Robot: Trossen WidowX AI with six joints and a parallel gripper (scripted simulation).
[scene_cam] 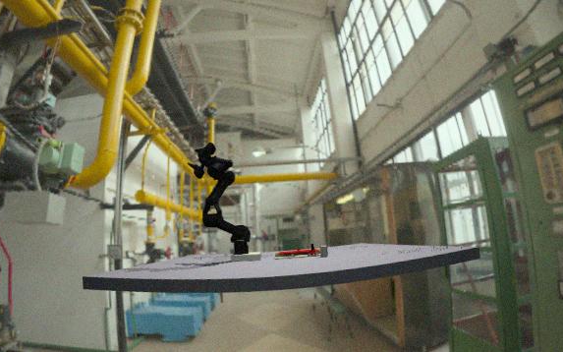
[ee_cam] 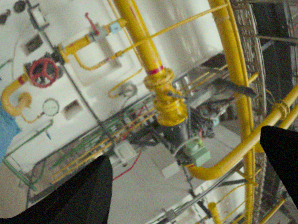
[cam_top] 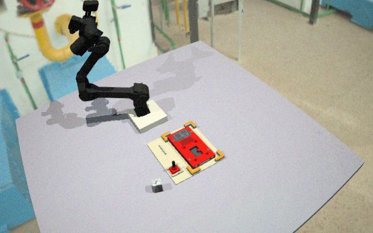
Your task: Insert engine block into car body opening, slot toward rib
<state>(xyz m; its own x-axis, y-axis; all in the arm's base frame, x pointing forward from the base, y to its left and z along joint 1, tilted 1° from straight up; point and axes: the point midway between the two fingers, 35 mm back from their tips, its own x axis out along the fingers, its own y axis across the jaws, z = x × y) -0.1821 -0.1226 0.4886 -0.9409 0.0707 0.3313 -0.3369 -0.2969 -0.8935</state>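
Right now the engine block is 620 mm ahead of my gripper tip, 40 mm to the left of it and 510 mm below it. From my gripper tip the other things lie so: black peg 580 mm ahead, 130 mm to the left, 500 mm below.
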